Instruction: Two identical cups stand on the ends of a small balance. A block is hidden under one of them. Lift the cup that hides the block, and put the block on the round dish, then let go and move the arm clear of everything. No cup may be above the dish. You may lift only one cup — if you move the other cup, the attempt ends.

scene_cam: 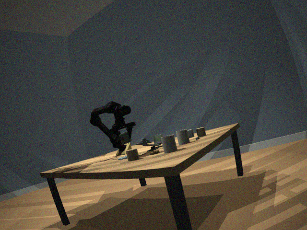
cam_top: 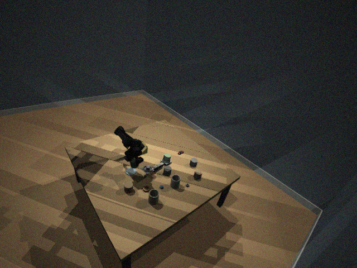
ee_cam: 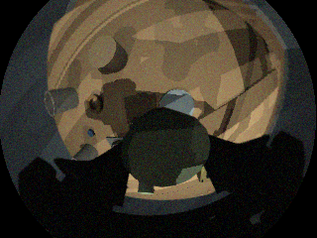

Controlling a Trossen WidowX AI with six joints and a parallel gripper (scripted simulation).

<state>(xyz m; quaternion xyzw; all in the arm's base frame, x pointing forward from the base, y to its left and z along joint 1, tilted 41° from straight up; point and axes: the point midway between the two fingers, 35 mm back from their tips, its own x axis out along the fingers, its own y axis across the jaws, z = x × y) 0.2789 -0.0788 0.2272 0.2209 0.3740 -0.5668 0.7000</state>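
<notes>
Now: gripper tip 40 mm past the pale blue round dish, 10 mm to the left of it and 120 mm above it. Also, from my gripper tip: red block (60 mm behind, 580 mm to the left, 110 mm below); then grey-green cup (20 mm to the right, 10 mm above); then grey balance (30 mm ahead, 220 mm to the left, 90 mm below).
</notes>
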